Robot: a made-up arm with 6 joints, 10 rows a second.
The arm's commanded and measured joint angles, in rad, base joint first. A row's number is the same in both.
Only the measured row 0 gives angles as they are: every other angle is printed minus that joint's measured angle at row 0.
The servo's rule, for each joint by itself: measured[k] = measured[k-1] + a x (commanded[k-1-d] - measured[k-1]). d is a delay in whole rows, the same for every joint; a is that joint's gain. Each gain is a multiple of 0.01, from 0.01 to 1. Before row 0 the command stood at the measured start. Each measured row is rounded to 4 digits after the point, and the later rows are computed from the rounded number. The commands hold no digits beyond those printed.
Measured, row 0:
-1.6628 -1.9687 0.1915 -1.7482 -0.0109 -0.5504
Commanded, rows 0 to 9:
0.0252 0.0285 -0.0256 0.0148 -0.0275 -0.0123
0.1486 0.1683 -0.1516 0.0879 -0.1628 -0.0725
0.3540 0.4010 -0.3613 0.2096 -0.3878 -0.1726
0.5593 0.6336 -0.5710 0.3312 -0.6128 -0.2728
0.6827 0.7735 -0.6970 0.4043 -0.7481 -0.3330
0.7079 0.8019 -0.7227 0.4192 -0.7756 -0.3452
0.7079 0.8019 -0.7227 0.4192 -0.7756 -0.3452
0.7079 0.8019 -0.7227 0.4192 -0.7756 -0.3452
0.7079 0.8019 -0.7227 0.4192 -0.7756 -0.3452
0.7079 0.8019 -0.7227 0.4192 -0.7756 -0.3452
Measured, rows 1 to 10:
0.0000 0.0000 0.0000 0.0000 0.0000 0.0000
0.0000 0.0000 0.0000 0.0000 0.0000 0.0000
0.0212 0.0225 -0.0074 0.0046 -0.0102 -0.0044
0.1282 0.1377 -0.0492 0.0304 -0.0667 -0.0289
0.3179 0.3457 -0.1397 0.0860 -0.1855 -0.0806
0.5207 0.5731 -0.2648 0.1620 -0.3436 -0.1498
0.6568 0.7314 -0.3901 0.2371 -0.4933 -0.2158
0.6997 0.7871 -0.4866 0.2936 -0.5978 -0.2624
0.7066 0.7988 -0.5551 0.3325 -0.6636 -0.2922
0.7077 0.8012 -0.6037 0.3594 -0.7050 -0.3113
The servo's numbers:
d 2
a 0.84 0.79 0.29 0.31 0.37 0.36

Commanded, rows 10 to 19:
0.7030 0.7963 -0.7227 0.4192 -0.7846 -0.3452
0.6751 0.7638 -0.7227 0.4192 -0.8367 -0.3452
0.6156 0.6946 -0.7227 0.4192 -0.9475 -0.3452
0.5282 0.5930 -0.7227 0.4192 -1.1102 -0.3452
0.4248 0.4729 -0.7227 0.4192 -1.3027 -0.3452
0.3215 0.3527 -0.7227 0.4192 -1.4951 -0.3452
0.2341 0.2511 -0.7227 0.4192 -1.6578 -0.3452
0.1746 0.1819 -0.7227 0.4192 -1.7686 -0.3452
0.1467 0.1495 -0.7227 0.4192 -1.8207 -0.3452
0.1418 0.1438 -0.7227 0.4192 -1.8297 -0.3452
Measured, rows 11 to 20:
0.7079 0.8018 -0.6382 0.3779 -0.7311 -0.3235
0.7079 0.8019 -0.6627 0.3907 -0.7476 -0.3313
0.7038 0.7975 -0.6801 0.3995 -0.7613 -0.3363
0.6797 0.7709 -0.6925 0.4056 -0.7892 -0.3395
0.6259 0.7106 -0.7013 0.4098 -0.8478 -0.3416
0.5438 0.6177 -0.7075 0.4127 -0.9449 -0.3429
0.4438 0.5033 -0.7119 0.4147 -1.0773 -0.3437
0.3411 0.3843 -0.7150 0.4161 -1.2319 -0.3442
0.2512 0.2791 -0.7172 0.4171 -1.3895 -0.3446
0.1869 0.2023 -0.7188 0.4178 -1.5298 -0.3448

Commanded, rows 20 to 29:
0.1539 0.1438 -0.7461 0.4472 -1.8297 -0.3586
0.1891 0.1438 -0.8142 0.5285 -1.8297 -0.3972
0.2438 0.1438 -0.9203 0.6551 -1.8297 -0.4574
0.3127 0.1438 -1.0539 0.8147 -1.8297 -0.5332
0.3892 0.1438 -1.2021 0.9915 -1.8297 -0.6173
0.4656 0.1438 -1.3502 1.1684 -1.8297 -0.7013
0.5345 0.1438 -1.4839 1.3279 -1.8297 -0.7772
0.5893 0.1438 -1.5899 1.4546 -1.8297 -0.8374
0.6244 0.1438 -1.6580 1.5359 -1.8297 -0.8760
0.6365 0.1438 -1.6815 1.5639 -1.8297 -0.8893
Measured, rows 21 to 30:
0.1531 0.1606 -0.7199 0.4182 -1.6374 -0.3449
0.1436 0.1473 -0.7207 0.4185 -1.7086 -0.3450
0.1523 0.1445 -0.7281 0.4274 -1.7534 -0.3499
0.1832 0.1439 -0.7531 0.4587 -1.7816 -0.3669
0.2341 0.1438 -0.8016 0.5196 -1.7994 -0.3995
0.3001 0.1438 -0.8748 0.6111 -1.8106 -0.4476
0.3749 0.1438 -0.9697 0.7290 -1.8177 -0.5087
0.4511 0.1438 -1.0800 0.8652 -1.8221 -0.5780
0.5212 0.1438 -1.1971 1.0086 -1.8249 -0.6497
0.5784 0.1438 -1.3110 1.1469 -1.8267 -0.7173

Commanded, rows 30 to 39:
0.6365 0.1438 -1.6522 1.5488 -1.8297 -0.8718
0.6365 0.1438 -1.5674 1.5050 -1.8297 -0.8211
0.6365 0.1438 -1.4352 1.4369 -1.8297 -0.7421
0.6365 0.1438 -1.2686 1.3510 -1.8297 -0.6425
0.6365 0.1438 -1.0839 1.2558 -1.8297 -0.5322
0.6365 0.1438 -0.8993 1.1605 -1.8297 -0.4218
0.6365 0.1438 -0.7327 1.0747 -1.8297 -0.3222
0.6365 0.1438 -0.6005 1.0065 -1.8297 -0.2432
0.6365 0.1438 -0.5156 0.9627 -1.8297 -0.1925
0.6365 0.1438 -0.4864 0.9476 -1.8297 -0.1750
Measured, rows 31 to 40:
0.6170 0.1438 -1.4116 1.2675 -1.8278 -0.7744
0.6334 0.1438 -1.4899 1.3594 -1.8285 -0.8158
0.6360 0.1438 -1.5370 1.4181 -1.8289 -0.8360
0.6364 0.1438 -1.5458 1.4450 -1.8292 -0.8306
0.6365 0.1438 -1.5137 1.4425 -1.8294 -0.7987
0.6365 0.1438 -1.4426 1.4141 -1.8295 -0.7425
0.6365 0.1438 -1.3386 1.3650 -1.8296 -0.6668
0.6365 0.1438 -1.2112 1.3016 -1.8296 -0.5786
0.6365 0.1438 -1.0724 1.2313 -1.8296 -0.4863
0.6365 0.1438 -0.9355 1.1616 -1.8296 -0.3988

